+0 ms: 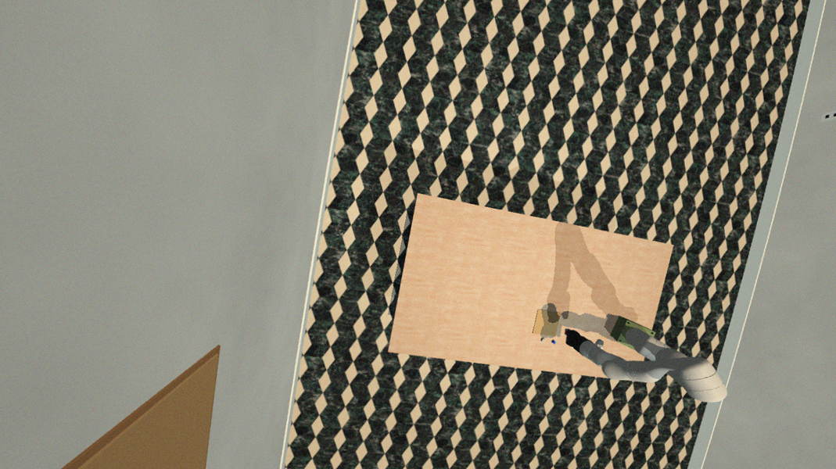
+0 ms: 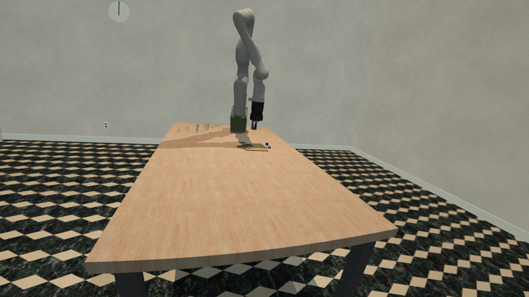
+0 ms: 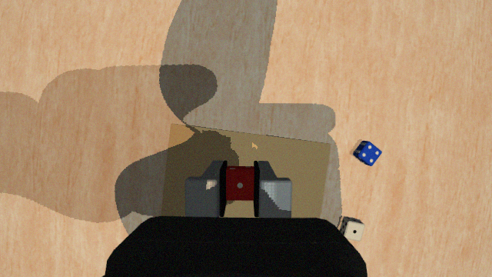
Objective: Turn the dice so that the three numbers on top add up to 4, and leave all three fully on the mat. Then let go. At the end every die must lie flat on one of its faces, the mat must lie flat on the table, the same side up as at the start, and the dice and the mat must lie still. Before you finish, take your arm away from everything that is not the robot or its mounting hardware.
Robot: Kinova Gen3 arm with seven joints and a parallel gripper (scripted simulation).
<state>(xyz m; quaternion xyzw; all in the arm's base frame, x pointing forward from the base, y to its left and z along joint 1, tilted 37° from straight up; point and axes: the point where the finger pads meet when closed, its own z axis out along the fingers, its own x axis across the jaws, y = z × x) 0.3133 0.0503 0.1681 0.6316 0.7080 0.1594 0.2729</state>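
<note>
The red die is 10 mm below my hand. Round my hand: tan mat 120 mm below, 50 mm ahead; blue die 120 mm below, 110 mm to the left, 10 mm behind; white die 120 mm below, 100 mm to the left, 50 mm ahead.
</note>
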